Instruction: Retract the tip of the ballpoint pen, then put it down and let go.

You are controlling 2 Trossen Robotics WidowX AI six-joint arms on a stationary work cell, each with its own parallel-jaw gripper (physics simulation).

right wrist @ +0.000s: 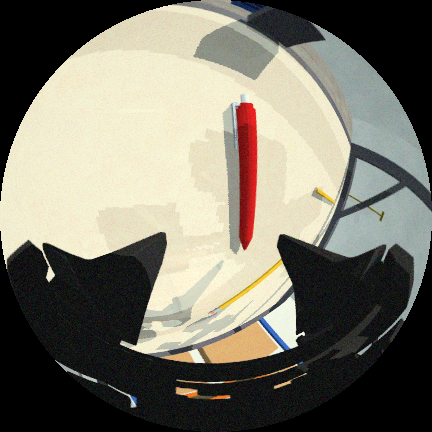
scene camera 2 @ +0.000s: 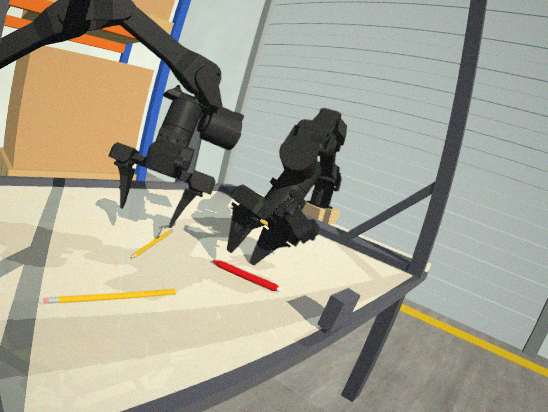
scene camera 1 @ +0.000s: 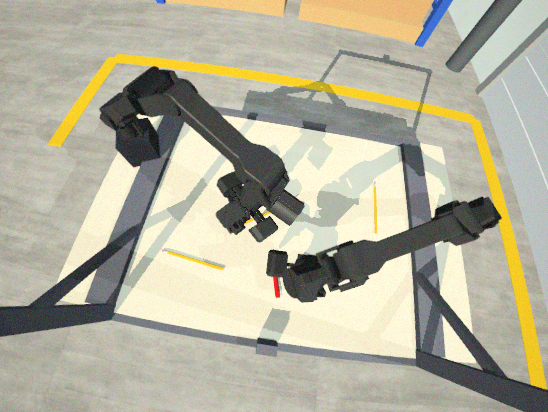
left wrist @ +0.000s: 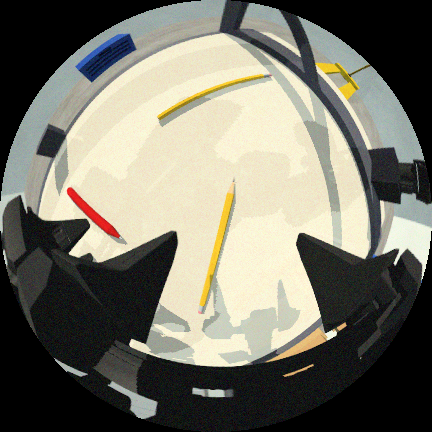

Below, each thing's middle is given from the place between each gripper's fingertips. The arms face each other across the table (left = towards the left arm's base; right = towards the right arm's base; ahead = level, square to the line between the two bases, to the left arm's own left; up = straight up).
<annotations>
My left hand is 13 cm past the red ballpoint pen [right wrist: 245, 113], 13 cm to the left of it and 5 cm above it.
The red ballpoint pen lies 4 cm behind my right hand, 2 cm to the left of it and 1 cm below it.
</annotations>
